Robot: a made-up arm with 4 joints.
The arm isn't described. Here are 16 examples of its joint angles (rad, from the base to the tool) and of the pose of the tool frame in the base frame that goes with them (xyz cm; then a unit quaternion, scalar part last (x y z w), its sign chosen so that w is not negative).
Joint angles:
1: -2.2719 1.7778 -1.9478 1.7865
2: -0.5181 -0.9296 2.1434 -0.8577
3: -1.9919 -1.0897 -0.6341 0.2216
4: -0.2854 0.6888 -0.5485 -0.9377
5: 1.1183 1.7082 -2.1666 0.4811
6: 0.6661 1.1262 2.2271 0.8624
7: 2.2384 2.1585 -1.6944 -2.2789
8: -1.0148 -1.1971 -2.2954 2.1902
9: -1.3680 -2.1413 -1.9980 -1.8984
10: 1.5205 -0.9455 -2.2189 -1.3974
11: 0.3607 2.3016 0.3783 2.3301
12: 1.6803 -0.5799 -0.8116 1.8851
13: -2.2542 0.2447 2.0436 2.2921
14: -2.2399 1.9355 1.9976 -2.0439
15: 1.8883 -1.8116 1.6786 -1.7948
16: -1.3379 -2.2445 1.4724 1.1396
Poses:
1: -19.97 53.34 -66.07 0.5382 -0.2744 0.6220 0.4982
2: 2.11 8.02 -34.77 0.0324 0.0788 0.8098 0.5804
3: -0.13 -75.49 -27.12 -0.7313 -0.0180 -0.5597 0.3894
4: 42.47 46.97 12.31 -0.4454 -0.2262 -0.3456 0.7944
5: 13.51 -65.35 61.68 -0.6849 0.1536 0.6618 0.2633
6: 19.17 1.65 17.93 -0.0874 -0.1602 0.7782 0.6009
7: -33.29 -56.17 14.79 0.6542 0.6439 -0.2264 0.3258
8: 34.52 -43.08 -31.37 -0.2395 -0.7603 -0.2073 0.5671
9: -24.16 -20.62 -35.27 0.2130 -0.5640 0.2647 0.7527
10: 15.09 36.53 45.28 -0.3826 0.8149 0.1124 0.4207
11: -24.32 61.71 48.15 0.3520 -0.4322 0.7895 0.2568
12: 59.20 20.30 81.93 -0.8845 -0.2226 0.4031 0.0748
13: 1.33 5.96 -14.60 -0.0943 0.6874 -0.4983 0.5198
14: -18.23 13.34 -41.85 -0.1161 0.3970 -0.5182 0.7486
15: -12.49 18.35 48.76 0.6042 -0.5831 0.3837 0.3844
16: -7.47 28.45 -22.29 0.5703 0.4929 -0.5363 0.3797
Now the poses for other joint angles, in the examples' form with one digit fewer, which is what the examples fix.
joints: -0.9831 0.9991 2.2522 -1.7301
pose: 24.0 51.1 3.9 0.461 0.481 -0.663 0.342
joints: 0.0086 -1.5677 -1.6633 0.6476
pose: -23.5 37.1 -63.2 -0.340 0.287 -0.646 0.620
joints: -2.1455 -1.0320 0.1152 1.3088
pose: 6.2 -64.7 -47.5 -0.327 -0.027 -0.494 0.805
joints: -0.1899 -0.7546 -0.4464 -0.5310
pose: 11.5 42.2 -40.8 -0.396 0.389 -0.142 0.820
